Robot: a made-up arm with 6 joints. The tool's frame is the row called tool. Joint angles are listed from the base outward. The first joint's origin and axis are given. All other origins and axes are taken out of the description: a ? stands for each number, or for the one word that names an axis. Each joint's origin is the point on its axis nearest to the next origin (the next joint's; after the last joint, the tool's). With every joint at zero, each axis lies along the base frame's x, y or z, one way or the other. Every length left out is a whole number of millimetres.
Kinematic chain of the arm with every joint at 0, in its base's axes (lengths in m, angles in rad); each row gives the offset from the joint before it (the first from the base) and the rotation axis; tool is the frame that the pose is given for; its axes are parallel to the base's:
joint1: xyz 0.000 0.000 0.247 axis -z
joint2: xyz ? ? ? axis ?
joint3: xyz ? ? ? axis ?
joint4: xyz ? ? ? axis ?
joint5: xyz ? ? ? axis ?
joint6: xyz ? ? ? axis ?
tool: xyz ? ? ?
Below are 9 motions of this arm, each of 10 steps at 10 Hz.
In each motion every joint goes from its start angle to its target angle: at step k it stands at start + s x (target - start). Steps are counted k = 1, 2, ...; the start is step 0. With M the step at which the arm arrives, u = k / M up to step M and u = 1 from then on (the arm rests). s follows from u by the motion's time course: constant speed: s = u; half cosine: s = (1 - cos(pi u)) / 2; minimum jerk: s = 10 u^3 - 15 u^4 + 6 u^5.
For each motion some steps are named. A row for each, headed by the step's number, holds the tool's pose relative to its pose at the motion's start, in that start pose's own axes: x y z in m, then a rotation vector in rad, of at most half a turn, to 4 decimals.
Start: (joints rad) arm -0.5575 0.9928 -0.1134 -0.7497 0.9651 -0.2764
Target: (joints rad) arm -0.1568 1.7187 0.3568 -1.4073 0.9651 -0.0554
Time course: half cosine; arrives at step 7
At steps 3, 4, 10:
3: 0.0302 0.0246 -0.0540 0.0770 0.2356 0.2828
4: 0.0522 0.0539 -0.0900 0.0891 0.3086 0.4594
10: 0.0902 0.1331 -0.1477 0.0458 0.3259 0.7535

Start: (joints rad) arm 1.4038 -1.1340 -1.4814 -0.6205 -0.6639 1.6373
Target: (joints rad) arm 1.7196 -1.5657 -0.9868 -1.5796 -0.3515 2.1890
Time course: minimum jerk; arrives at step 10
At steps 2, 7, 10:
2: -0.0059 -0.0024 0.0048 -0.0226 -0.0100 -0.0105
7: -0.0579 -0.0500 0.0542 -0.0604 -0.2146 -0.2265
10: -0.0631 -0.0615 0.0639 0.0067 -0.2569 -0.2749

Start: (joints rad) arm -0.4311 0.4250 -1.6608 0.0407 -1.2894 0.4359
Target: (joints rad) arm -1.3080 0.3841 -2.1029 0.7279 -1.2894 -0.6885
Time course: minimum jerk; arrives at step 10
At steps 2, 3, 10:
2: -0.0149 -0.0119 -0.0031 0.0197 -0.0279 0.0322
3: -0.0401 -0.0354 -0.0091 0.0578 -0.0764 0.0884
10: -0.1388 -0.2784 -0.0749 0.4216 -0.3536 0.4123

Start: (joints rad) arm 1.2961 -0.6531 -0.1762 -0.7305 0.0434 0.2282
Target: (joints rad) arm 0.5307 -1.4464 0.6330 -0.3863 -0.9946 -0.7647
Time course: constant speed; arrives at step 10
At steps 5, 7, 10:
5: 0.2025 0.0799 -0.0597 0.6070 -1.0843 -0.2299
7: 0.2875 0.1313 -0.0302 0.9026 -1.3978 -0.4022
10: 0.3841 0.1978 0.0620 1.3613 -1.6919 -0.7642

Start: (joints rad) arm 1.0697 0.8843 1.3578 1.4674 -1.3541 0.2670
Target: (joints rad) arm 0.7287 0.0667 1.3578 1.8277 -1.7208 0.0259
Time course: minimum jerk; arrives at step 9
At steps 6, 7, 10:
6: -0.3289 0.2568 -0.0203 -0.2024 -0.5469 -0.3426
7: -0.3713 0.3042 -0.0442 -0.2444 -0.6416 -0.3894
10: -0.3935 0.3310 -0.0603 -0.2693 -0.6961 -0.4146

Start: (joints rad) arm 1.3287 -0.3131 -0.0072 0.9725 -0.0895 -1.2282
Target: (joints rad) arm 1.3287 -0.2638 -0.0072 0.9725 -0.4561 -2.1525
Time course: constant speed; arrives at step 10
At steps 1, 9, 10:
1: -0.0031 0.0051 -0.0058 -0.0391 -0.0897 -0.0116
9: -0.0086 0.0272 -0.0631 -0.3751 -0.7981 0.0344
10: -0.0069 0.0273 -0.0704 -0.4171 -0.8843 0.0583

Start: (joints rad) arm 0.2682 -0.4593 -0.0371 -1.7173 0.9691 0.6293
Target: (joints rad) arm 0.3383 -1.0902 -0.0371 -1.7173 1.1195 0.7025
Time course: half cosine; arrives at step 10
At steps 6, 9, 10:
6: -0.0309 -0.0110 -0.0299 0.2452 0.1091 -0.1972
9: -0.0492 -0.0107 -0.0456 0.3660 0.1617 -0.2932
10: -0.0507 -0.0105 -0.0468 0.3752 0.1657 -0.3005

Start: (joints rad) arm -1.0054 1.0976 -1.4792 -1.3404 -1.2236 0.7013
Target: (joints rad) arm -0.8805 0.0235 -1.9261 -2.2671 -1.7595 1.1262
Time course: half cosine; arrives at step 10
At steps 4, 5, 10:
4: 0.0352 0.0113 0.1206 0.0028 0.2425 -0.2333
5: 0.0694 0.0139 0.1689 -0.0120 0.3404 -0.3163
10: 0.2365 0.0119 0.2743 -0.0829 0.6129 -0.4669

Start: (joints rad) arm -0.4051 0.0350 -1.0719 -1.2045 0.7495 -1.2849
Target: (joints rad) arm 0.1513 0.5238 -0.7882 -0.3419 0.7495 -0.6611
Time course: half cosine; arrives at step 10
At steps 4, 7, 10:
4: -0.1054 -0.0146 -0.0056 0.1255 0.1998 -0.1787
7: -0.2455 -0.0141 0.0151 0.3632 0.4544 -0.4341
10: -0.3084 -0.0035 0.0345 0.5000 0.5631 -0.5613

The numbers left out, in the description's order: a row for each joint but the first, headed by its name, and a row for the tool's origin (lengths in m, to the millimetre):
joint2: xyz -0.013 -0.377 0.000, axis +y
joint3: xyz 0.309 0.000 -0.143, axis +z
joint4: xyz -0.149 -0.069 0.000, axis +x
joint5: xyz 0.000 -0.102 0.082, axis +z
joint6: xyz -0.093 0.035 0.000, axis +y
tool: xyz -0.055 0.000 0.038

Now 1 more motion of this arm.
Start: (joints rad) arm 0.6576 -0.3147 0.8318 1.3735 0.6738 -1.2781
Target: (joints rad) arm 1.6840 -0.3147 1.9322 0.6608 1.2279 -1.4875
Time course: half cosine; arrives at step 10
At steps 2, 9, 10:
2: 0.0068 0.0415 0.0267 0.0159 0.0492 0.0627
9: -0.0753 0.4159 0.0420 0.2631 0.5565 0.2866
10: -0.0810 0.4236 0.0365 0.2724 0.5697 0.2840

